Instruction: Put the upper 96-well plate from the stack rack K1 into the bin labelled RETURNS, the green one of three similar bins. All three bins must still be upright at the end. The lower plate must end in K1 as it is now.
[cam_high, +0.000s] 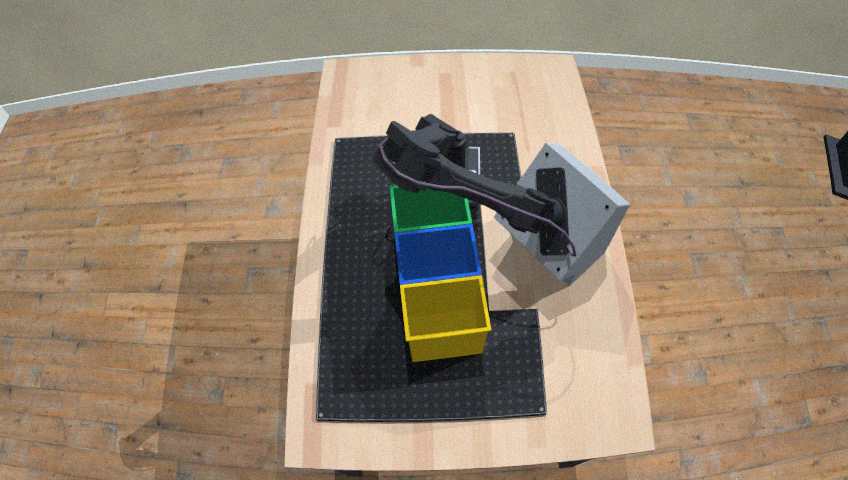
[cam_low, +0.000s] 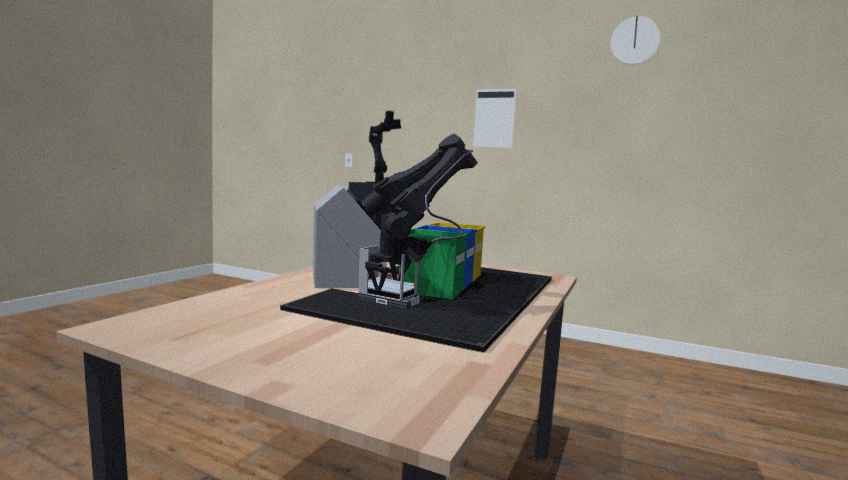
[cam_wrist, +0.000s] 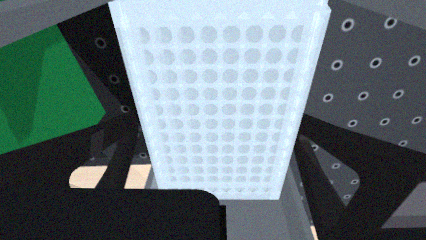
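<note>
Now: hand 1 cm short of the white 96-well plate. From my hand the other things lie so: dark plate 1 cm below, 1 cm ahead; green bin 17 cm to the left, 5 cm above, 1 cm ahead; blue bin 29 cm to the left, 5 cm above, 4 cm behind.
</note>
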